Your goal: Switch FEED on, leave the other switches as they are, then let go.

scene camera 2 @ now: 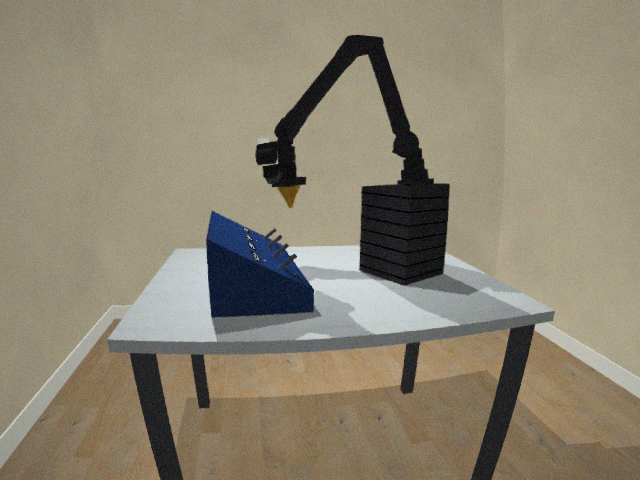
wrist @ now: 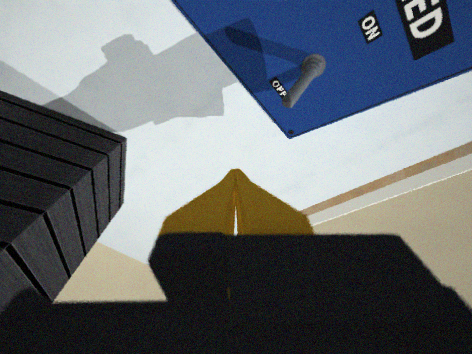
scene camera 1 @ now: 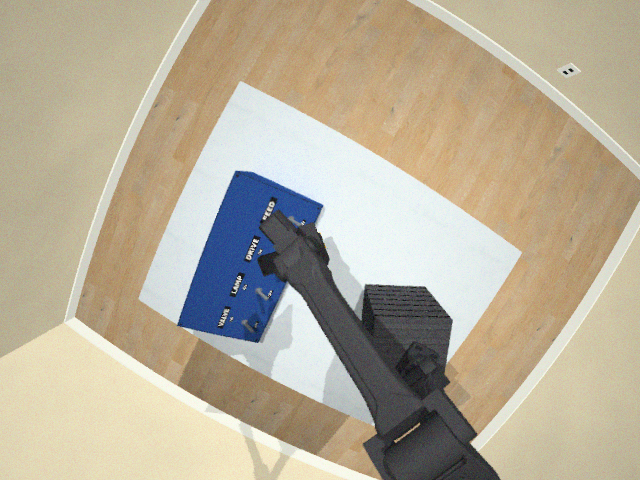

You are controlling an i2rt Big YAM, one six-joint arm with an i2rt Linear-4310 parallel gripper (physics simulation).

same spot on blue sloped switch panel: [wrist: 363, 61] = [scene camera 2: 256, 234]
